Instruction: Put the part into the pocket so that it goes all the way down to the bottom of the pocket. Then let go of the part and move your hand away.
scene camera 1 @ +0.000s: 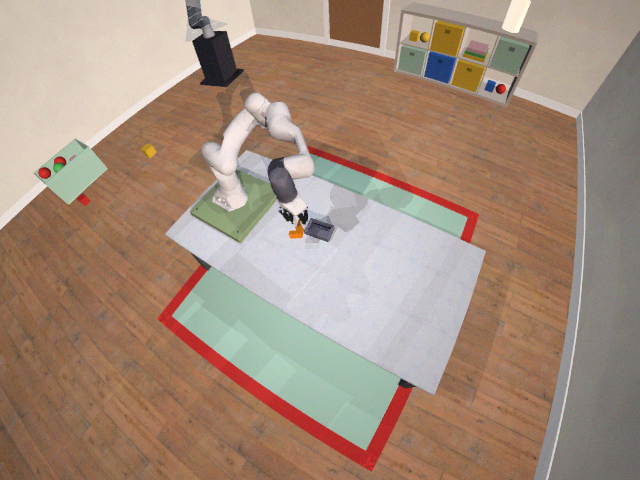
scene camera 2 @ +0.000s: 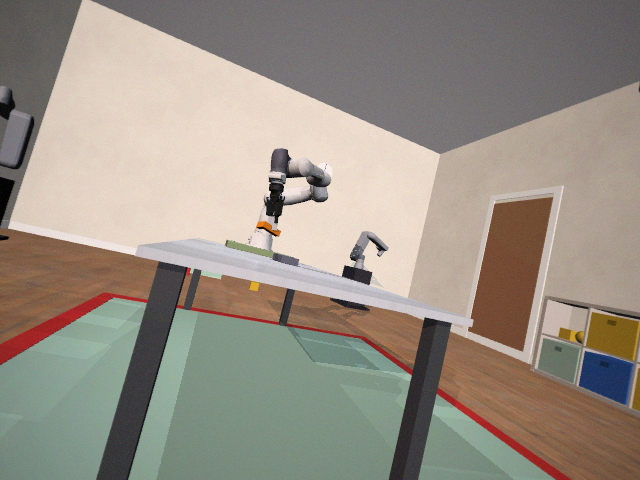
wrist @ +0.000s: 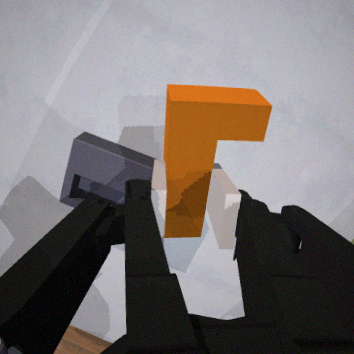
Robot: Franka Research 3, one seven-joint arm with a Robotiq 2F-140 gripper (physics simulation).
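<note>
An orange L-shaped part [scene camera 1: 295,234] [scene camera 2: 268,228] [wrist: 191,135] is held in the air above the table. My gripper [scene camera 1: 298,221] [scene camera 2: 276,221] [wrist: 184,180] is shut on the long arm of the part, with a pale pad on each side; the short arm sticks out at the far end. The grey block with the pocket [scene camera 1: 320,230] [scene camera 2: 285,259] [wrist: 107,167] lies on the table, beside and below the part. In the wrist view it shows left of the part, turned relative to it and partly hidden behind a finger. The pocket's bottom is mostly hidden.
The pale table [scene camera 1: 372,289] [scene camera 2: 361,287] carries a green base plate [scene camera 1: 235,235] [scene camera 2: 248,248] under the arm, close to the grey block. A shelf unit [scene camera 1: 467,18], a second arm on a black pedestal [scene camera 1: 217,56] and a green bin [scene camera 1: 77,175] stand on the floor away from the table.
</note>
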